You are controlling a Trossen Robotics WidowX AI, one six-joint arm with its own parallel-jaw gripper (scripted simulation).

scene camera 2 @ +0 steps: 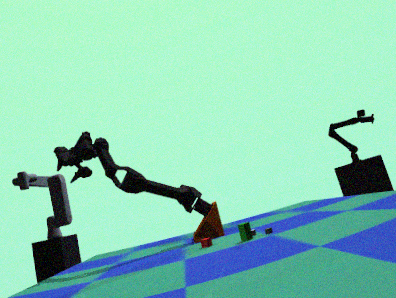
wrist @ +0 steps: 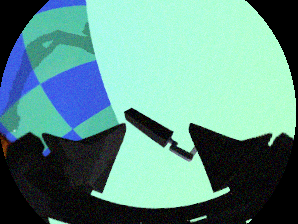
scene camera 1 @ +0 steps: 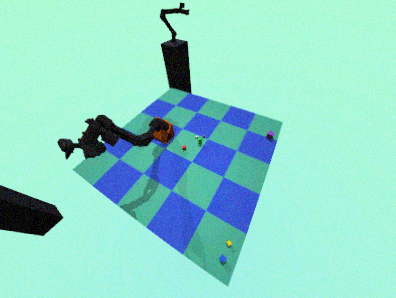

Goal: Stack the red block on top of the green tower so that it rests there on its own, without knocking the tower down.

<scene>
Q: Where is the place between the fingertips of my gripper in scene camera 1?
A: At 76, 158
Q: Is my gripper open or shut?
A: Open.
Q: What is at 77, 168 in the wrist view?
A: My gripper.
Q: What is my gripper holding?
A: Nothing.
</scene>
